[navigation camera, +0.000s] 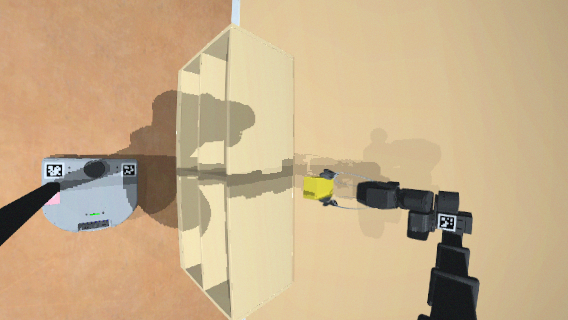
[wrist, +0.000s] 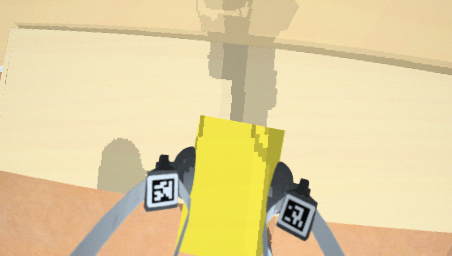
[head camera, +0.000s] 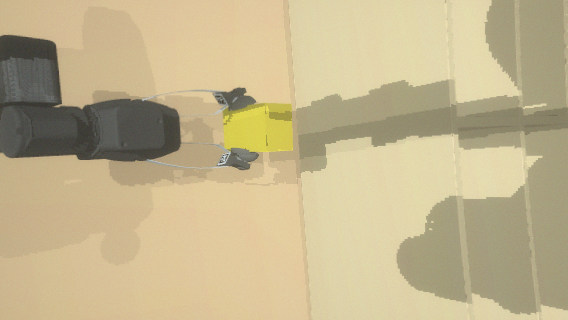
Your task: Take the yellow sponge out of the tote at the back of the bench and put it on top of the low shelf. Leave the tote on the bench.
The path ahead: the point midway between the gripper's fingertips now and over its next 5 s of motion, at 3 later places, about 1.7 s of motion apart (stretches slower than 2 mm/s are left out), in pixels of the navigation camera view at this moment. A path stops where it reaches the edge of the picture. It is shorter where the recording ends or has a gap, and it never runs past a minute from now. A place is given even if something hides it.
My gripper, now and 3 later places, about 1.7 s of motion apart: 320,186; 286,182; 273,181; 258,179
